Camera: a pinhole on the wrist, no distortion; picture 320 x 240 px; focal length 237.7 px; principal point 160.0 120.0 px. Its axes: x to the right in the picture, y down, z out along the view. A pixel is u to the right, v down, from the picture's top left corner.
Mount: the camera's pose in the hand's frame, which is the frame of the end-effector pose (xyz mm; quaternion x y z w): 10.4 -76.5 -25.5 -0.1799 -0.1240 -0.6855 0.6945
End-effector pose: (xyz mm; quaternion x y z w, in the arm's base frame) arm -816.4 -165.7 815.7 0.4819 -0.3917 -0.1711 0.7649
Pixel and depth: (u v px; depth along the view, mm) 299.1 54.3 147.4
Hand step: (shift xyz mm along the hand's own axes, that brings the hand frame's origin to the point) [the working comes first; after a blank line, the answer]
In the camera's frame: 86.3 -40.7 147.4

-16.7 -92.7 147.2
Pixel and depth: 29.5 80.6 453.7
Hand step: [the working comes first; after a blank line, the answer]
In the camera's frame: -249.1 -75.2 453.7

-38.1 340.4 286.5
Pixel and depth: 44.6 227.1 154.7
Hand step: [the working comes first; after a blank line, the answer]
In the camera's frame: -75.1 69.7 154.7

89.2 56.3 77.4
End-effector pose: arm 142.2 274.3 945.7 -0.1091 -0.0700 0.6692 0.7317
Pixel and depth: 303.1 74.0 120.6
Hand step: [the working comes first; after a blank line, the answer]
In the camera's frame: 72.6 -23.3 120.6

-1.8 -91.6 115.9
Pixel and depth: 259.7 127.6 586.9
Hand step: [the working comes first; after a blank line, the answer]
In the camera's frame: 246.2 18.8 586.9

80.0 -53.6 607.0
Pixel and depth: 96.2 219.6 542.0
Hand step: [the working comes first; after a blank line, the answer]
In the camera's frame: -145.5 227.1 542.0

272.8 282.1 385.7
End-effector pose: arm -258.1 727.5 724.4 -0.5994 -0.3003 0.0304 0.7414
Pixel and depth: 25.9 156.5 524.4
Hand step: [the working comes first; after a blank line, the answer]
In the camera's frame: -295.8 80.5 524.4

121.0 411.8 318.5
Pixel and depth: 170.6 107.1 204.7
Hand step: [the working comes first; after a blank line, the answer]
In the camera's frame: 9.1 -11.1 204.7

14.8 1.2 164.4
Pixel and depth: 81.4 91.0 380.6
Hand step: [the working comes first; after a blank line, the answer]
In the camera's frame: -125.9 -46.4 380.6

-11.3 197.7 269.8
